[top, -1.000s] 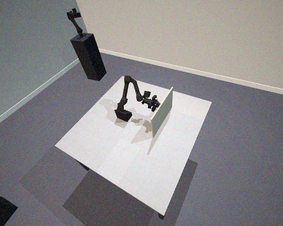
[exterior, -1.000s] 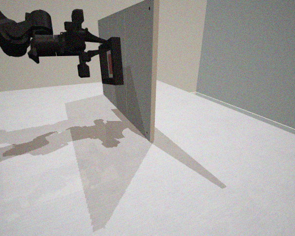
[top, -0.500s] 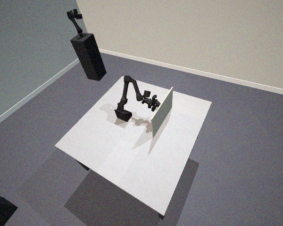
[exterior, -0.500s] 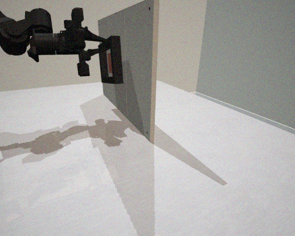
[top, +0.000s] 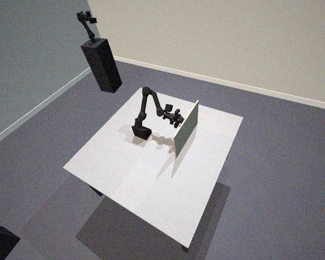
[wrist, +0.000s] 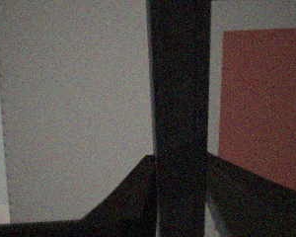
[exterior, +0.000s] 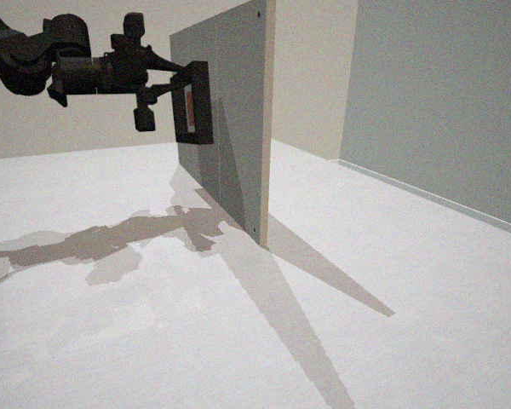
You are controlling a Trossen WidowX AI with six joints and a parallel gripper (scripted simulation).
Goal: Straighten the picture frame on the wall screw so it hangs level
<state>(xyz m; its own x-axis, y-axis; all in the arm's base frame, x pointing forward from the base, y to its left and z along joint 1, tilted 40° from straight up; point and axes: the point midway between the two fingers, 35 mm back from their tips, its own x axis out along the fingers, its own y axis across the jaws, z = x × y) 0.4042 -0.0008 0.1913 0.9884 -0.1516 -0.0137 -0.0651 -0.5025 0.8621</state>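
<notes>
The picture frame is 10 mm to the right of my gripper tip and 50 mm below it. The rest, counted from my gripper tip: wall panel: 20 mm ahead, 20 mm to the right, 70 mm below.
</notes>
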